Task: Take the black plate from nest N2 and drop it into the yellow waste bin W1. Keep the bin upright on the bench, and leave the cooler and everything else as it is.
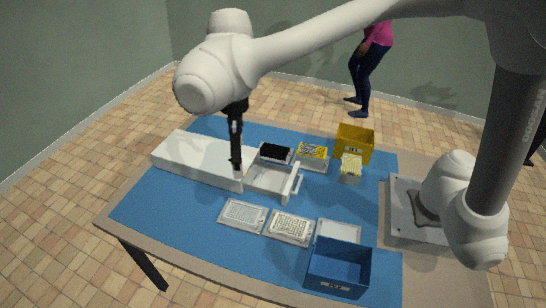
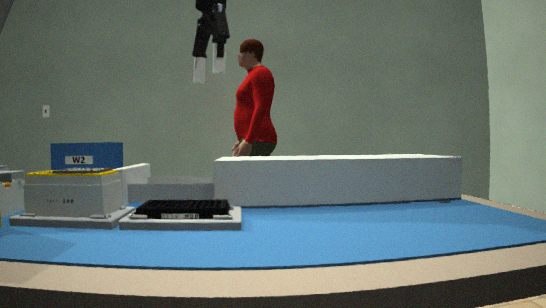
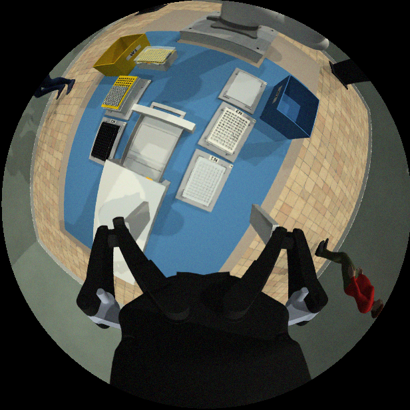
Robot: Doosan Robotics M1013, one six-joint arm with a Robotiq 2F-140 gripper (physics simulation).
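The black plate sits flat on its light grey nest, beside the cooler's open drawer. The yellow waste bin W1 stands upright near the far edge of the mat, towards the arm's base. The cooler is a long white box with its drawer pulled out. My gripper is open and empty. It points down and hangs high above the bench, well apart from the plate.
A yellow-topped rack stands beside the black plate. A yellow-topped box stands by W1. Across the drawer are two white plates, a pale nest and blue bin W2. People stand beyond the bench.
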